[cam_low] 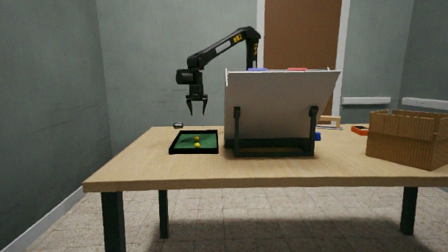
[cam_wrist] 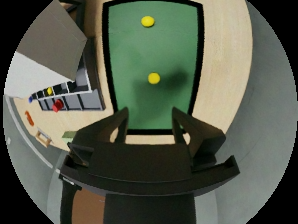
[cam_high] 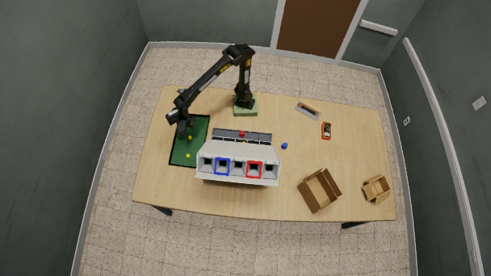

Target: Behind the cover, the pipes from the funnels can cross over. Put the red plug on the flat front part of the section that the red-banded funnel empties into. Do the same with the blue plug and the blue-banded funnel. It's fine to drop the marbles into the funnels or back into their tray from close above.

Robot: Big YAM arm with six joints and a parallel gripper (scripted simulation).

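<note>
The green marble tray lies 14 cm below my hand and 1 cm ahead of it. The rest, counted from my hand: cardboard box 85 cm to the left, 14 cm ahead, 7 cm below; then dark object 33 cm behind, 23 cm to the right, 13 cm below; then white cover 34 cm to the left, 7 cm ahead, 7 cm above.
</note>
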